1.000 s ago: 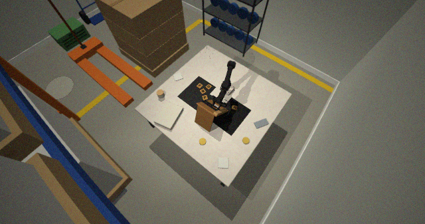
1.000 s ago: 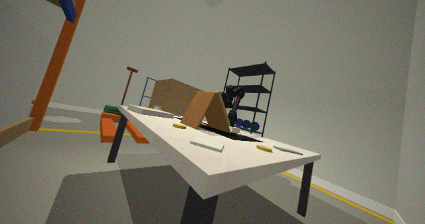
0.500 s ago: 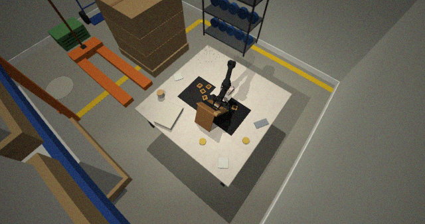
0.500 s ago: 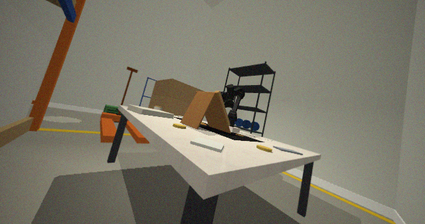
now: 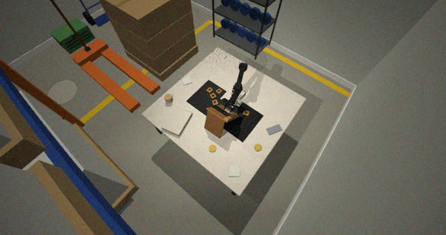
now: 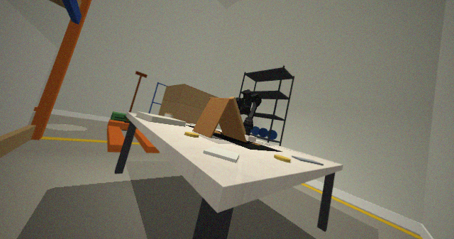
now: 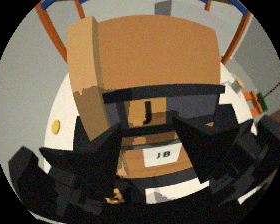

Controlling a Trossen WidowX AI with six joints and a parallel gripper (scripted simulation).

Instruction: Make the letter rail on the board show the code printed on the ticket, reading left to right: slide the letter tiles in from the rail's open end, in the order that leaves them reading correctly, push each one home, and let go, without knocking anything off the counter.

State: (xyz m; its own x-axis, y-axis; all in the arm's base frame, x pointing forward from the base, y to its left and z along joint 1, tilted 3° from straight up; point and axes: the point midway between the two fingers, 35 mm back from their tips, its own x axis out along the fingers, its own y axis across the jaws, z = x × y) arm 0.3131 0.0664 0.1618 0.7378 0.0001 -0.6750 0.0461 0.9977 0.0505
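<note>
Now: gripper tip 50 mm past the white ticket, 30 mm to the left of it and 100 mm above it. Also, from my gripper tip: black mat: 140 mm behind, 90 mm to the right, 170 mm below; grey card: 180 mm behind, 470 mm to the left, 170 mm below.
</note>
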